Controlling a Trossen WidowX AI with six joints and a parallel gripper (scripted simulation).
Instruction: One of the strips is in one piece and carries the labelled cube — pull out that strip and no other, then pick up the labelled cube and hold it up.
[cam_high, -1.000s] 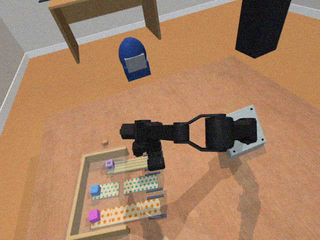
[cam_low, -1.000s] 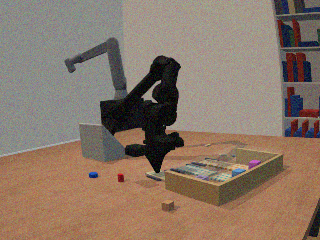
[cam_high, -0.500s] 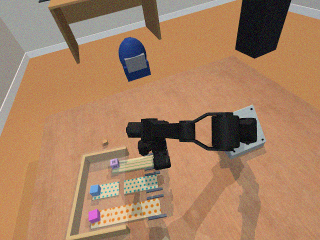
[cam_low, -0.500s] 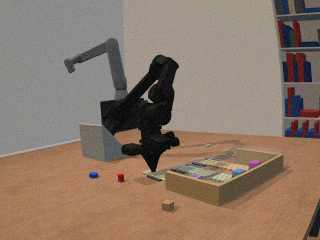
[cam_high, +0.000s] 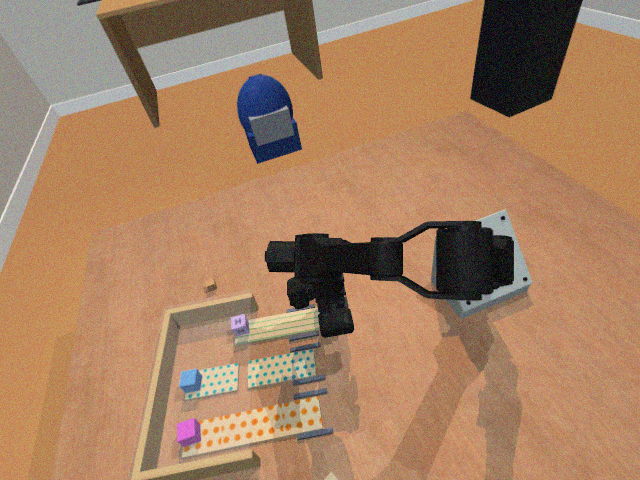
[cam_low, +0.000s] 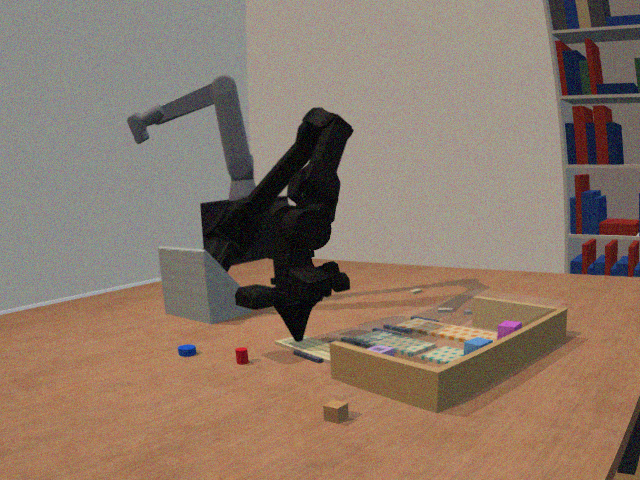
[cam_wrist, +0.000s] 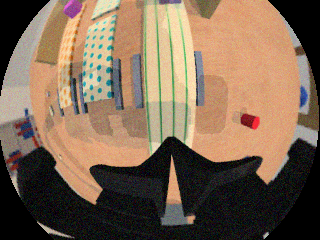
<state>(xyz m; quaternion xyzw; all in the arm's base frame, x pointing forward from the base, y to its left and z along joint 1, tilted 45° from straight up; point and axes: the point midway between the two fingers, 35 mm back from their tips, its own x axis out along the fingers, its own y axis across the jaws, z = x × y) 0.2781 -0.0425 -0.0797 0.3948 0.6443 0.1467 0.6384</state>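
Now: gripper tip 120 mm to the left of the red cylinder, 20 mm past it and 10 mm below it. The rest, counted from my gripper tip: small tan cube: 230 mm to the right, 220 mm ahead; then blue disc: 130 mm to the right, 130 mm behind.
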